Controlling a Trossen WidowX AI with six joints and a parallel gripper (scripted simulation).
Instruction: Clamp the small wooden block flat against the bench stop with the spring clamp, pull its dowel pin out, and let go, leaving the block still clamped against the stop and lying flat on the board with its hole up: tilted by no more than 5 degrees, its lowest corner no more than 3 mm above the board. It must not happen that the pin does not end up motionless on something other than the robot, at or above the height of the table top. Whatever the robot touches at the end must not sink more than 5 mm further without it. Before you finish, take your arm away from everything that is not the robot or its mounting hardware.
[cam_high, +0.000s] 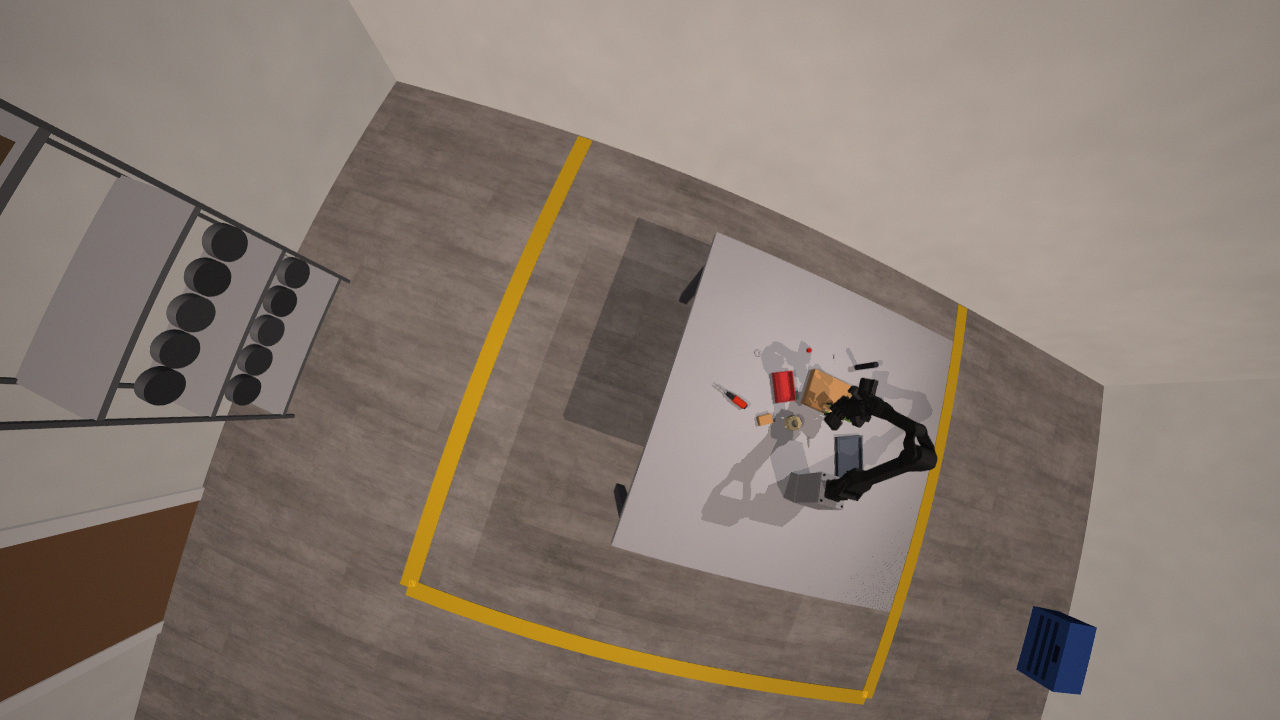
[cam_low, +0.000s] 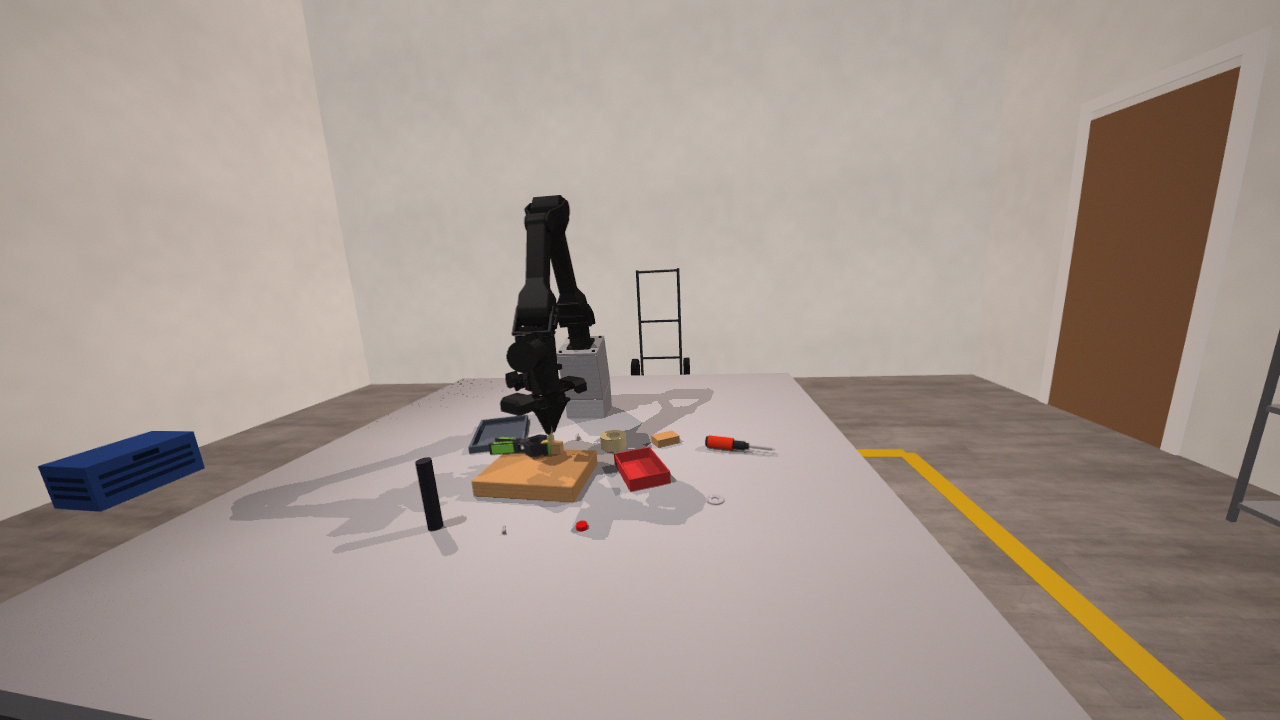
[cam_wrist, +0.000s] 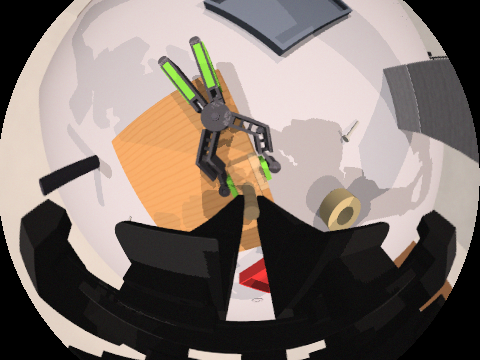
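My hand is 40 mm above the dowel pin. Round my hand: bench stop 70 mm below, 10 mm to the right, 10 mm behind; wooden board 100 mm below, 60 mm ahead, 10 mm to the right; small wooden block 70 mm below.
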